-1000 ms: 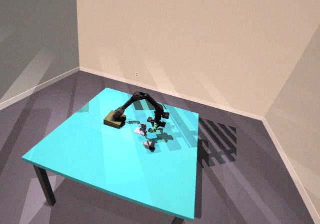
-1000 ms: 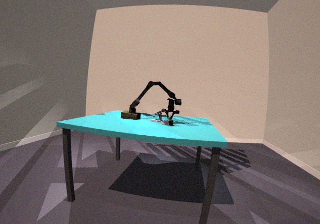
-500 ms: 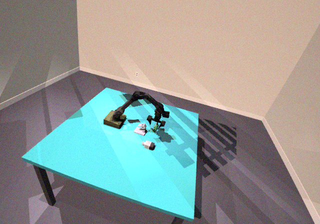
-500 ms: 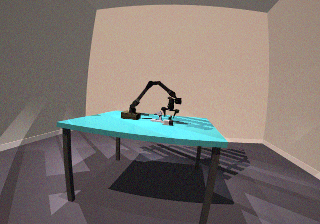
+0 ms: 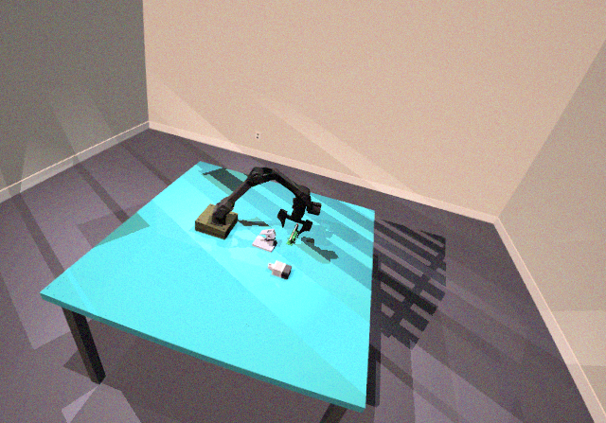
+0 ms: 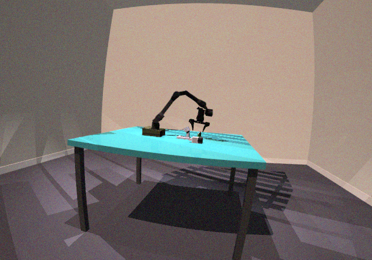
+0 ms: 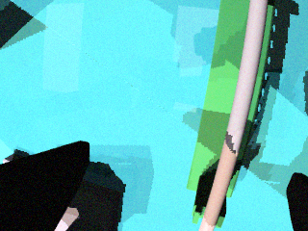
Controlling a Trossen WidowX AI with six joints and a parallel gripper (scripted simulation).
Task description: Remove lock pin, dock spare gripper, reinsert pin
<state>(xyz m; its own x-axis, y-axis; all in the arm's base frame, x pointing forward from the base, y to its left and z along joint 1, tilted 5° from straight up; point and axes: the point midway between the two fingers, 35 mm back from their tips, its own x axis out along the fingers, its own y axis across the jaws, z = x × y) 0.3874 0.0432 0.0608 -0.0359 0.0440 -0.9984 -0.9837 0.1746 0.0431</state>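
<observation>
Now: the green pad 2 cm ahead of my gripper tip, 2 cm to the left of it and 4 cm below it. Also, from my gripper tip: spare gripper 2 cm behind, 26 cm to the right, 4 cm below; mount 11 cm behind, 8 cm to the right, 1 cm below.
</observation>
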